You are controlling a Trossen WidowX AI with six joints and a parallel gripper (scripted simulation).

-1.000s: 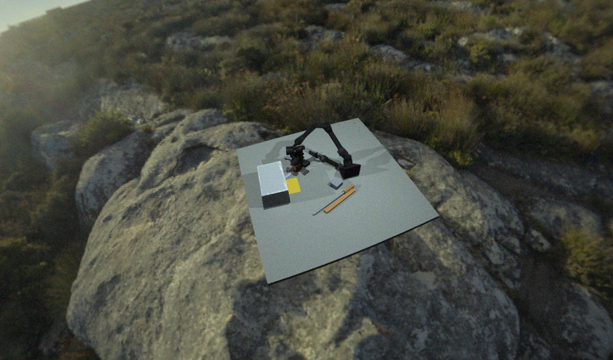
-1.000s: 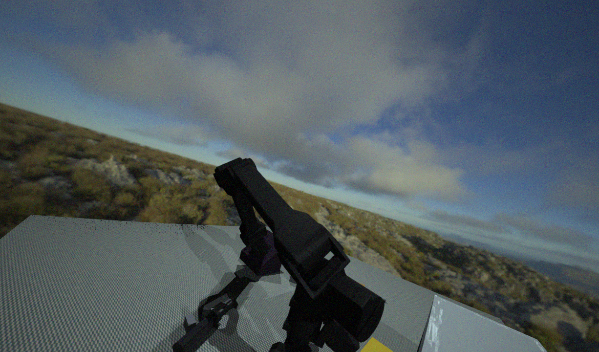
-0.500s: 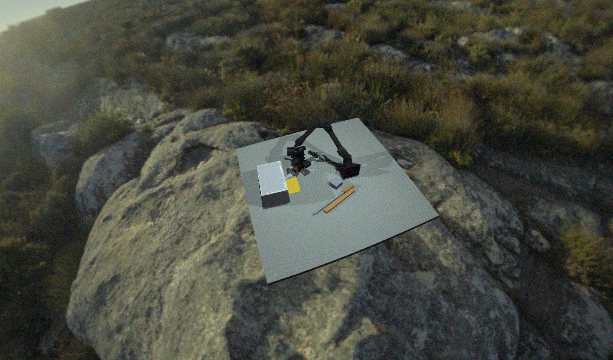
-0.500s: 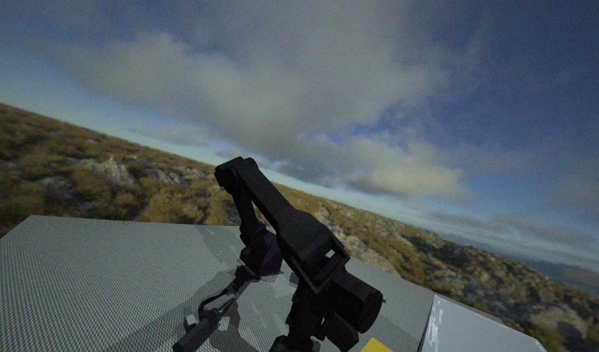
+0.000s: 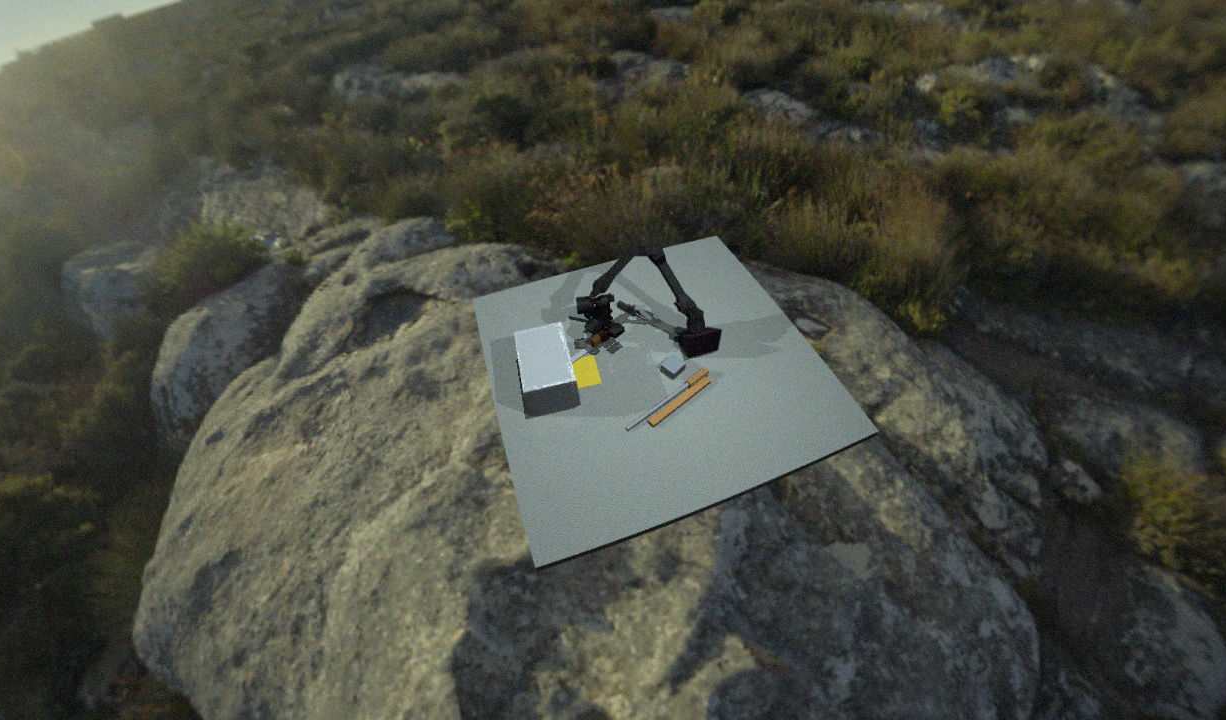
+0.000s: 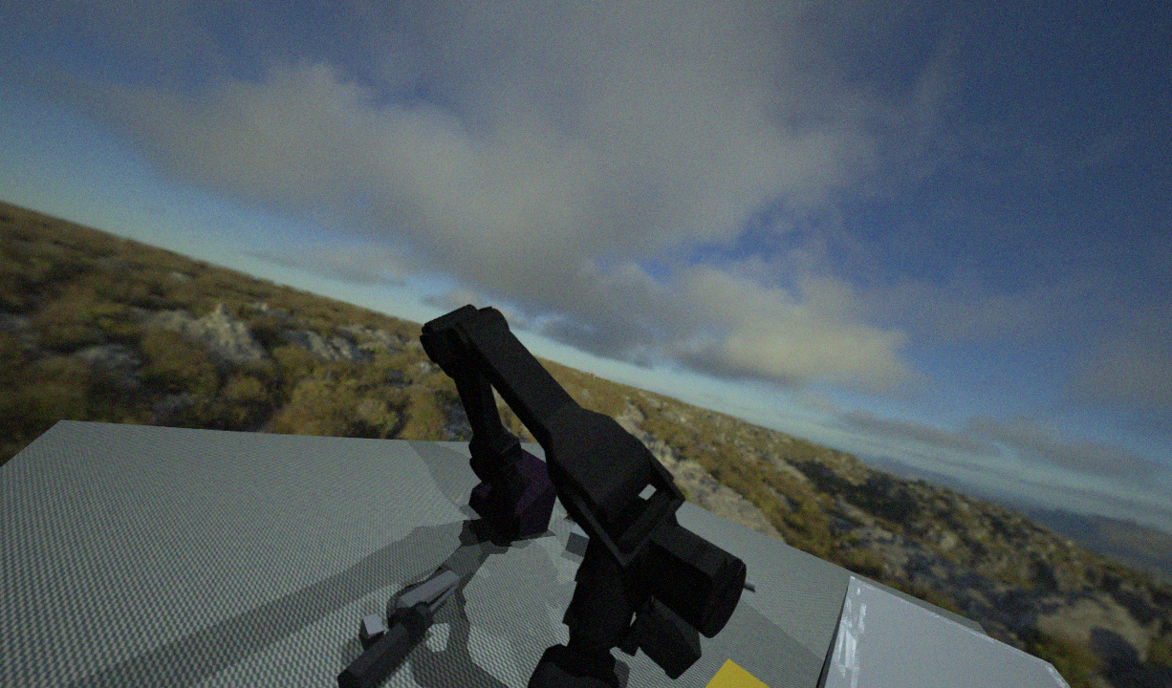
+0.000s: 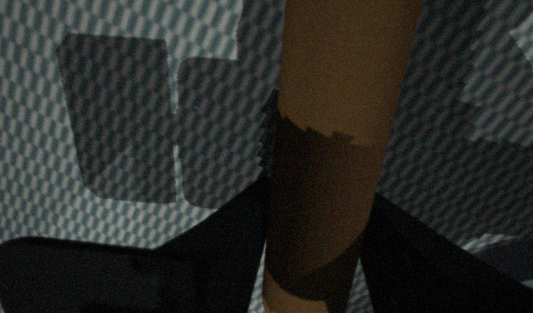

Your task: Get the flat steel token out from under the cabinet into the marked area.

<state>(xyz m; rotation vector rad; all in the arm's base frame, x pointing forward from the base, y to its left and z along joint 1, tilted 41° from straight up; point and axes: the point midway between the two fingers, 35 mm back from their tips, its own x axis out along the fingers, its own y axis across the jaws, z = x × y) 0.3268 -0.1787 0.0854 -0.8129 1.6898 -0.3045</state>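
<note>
Right now my gripper tip is 180 mm past the small grey cube and 110 mm to the left of it. From my gripper tip the other things lie so: grey bar: 200 mm behind, 40 mm to the right; then grey block: 280 mm to the left, 180 mm behind, 10 mm above; then wooden stick: 420 mm to the left, 130 mm behind.
</note>
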